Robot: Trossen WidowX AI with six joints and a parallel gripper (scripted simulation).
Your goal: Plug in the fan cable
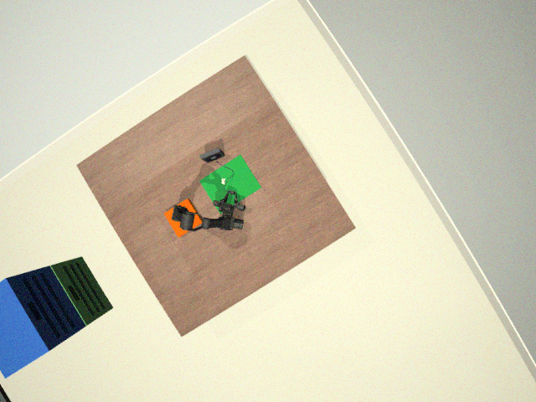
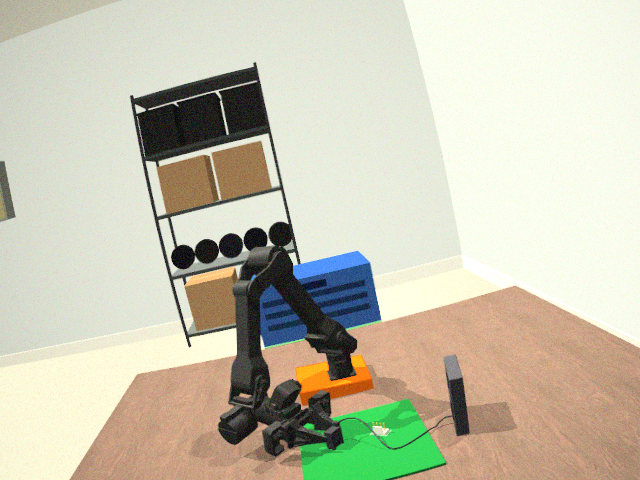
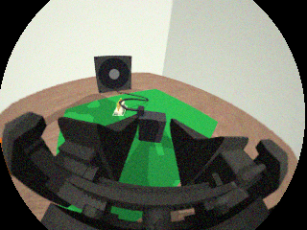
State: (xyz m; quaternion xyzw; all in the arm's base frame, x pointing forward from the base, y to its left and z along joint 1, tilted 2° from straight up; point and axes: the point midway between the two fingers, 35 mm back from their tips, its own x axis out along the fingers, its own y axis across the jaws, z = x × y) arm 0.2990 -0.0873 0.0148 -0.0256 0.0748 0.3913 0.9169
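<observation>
My gripper tip is 10 mm past the fan plug and 10 mm above it. From my gripper tip the other things lie so: green board 50 mm to the left, 50 mm below, 10 mm ahead; fan header 90 mm to the left, 30 mm below, 10 mm behind; dark fan 230 mm to the left, 20 mm ahead, 20 mm above.
</observation>
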